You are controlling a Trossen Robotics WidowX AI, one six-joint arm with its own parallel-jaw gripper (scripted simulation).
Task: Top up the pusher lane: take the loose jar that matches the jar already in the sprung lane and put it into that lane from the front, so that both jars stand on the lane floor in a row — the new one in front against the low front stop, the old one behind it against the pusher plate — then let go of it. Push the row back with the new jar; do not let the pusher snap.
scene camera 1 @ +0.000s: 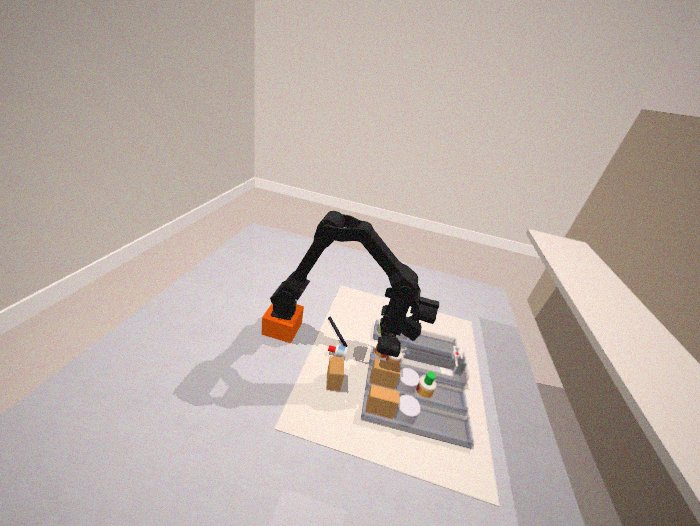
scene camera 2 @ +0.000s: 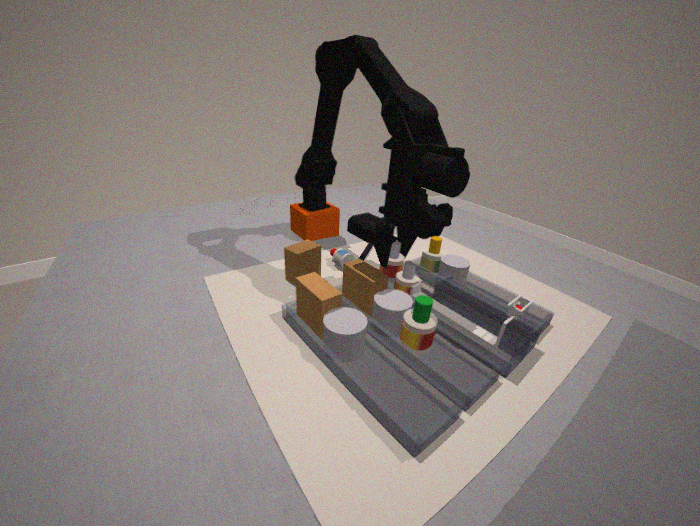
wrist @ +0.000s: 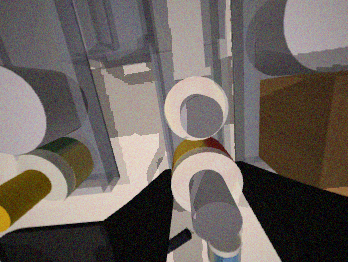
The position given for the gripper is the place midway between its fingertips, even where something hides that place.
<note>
In view: the gripper [scene camera 2: 392, 263], a brown box [scene camera 2: 304, 257], a can [scene camera 2: 389, 306], a can [scene camera 2: 344, 329] and a narrow lane [scene camera 2: 483, 311].
The gripper is seen too in scene camera 1 [scene camera 1: 383, 348] and in the wrist view [wrist: 202, 171]. The narrow lane also shows in the wrist view [wrist: 100, 41]. The wrist view misses the brown box, which is hidden by the gripper.
</note>
